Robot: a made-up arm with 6 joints. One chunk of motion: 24 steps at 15 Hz.
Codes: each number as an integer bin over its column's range. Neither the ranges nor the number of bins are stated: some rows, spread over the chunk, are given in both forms.
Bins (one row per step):
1: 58 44 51 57 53 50
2: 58 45 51 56 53 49
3: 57 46 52 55 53 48
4: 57 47 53 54 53 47
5: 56 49 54 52 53 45
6: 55 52 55 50 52 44
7: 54 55 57 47 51 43
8: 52 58 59 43 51 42
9: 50 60 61 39 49 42
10: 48 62 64 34 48 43
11: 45 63 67 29 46 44
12: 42 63 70 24 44 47
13: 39 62 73 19 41 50
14: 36 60 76 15 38 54
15: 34 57 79 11 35 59
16: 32 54 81 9 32 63
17: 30 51 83 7 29 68
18: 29 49 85 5 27 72
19: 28 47 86 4 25 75
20: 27 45 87 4 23 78
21: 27 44 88 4 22 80
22: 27 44 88 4 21 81
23: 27 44 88 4 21 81
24: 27 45 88 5 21 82
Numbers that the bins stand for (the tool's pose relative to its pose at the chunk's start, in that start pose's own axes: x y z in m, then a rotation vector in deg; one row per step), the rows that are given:
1: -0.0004 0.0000 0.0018 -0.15 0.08 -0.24
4: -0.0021 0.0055 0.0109 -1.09 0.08 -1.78
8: -0.0107 0.0255 0.0382 -4.54 -1.96 -4.36
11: -0.0227 0.0345 0.0745 -8.93 -7.07 -3.33
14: -0.0382 0.0291 0.1155 -13.32 -15.23 1.83
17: -0.0485 0.0127 0.1473 -15.83 -24.42 9.04
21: -0.0536 0.0000 0.1700 -16.78 -31.56 15.23
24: -0.0536 0.0018 0.1700 -16.46 -32.59 16.26
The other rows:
2: -0.0004 0.0018 0.0018 -0.46 0.08 -0.75
3: -0.0021 0.0036 0.0064 -0.77 0.08 -1.27
5: -0.0038 0.0091 0.0155 -1.72 0.08 -2.82
6: -0.0056 0.0145 0.0200 -2.34 -0.94 -3.33
7: -0.0073 0.0200 0.0291 -3.28 -1.96 -3.85
9: -0.0141 0.0291 0.0473 -5.79 -4.01 -4.36
10: -0.0176 0.0327 0.0609 -7.36 -5.03 -3.85
12: -0.0279 0.0345 0.0882 -10.50 -9.11 -1.78
13: -0.0330 0.0327 0.1018 -12.07 -12.17 -0.24
15: -0.0416 0.0236 0.1291 -14.58 -18.30 4.40
16: -0.0451 0.0182 0.1382 -15.21 -21.36 6.47
18: -0.0502 0.0091 0.1564 -16.46 -26.46 11.11
19: -0.0519 0.0055 0.1609 -16.78 -28.50 12.65
20: -0.0536 0.0018 0.1655 -16.78 -30.54 14.20
22: -0.0536 0.0000 0.1700 -16.78 -32.59 15.75
23: -0.0536 0.0000 0.1700 -16.78 -32.59 15.75

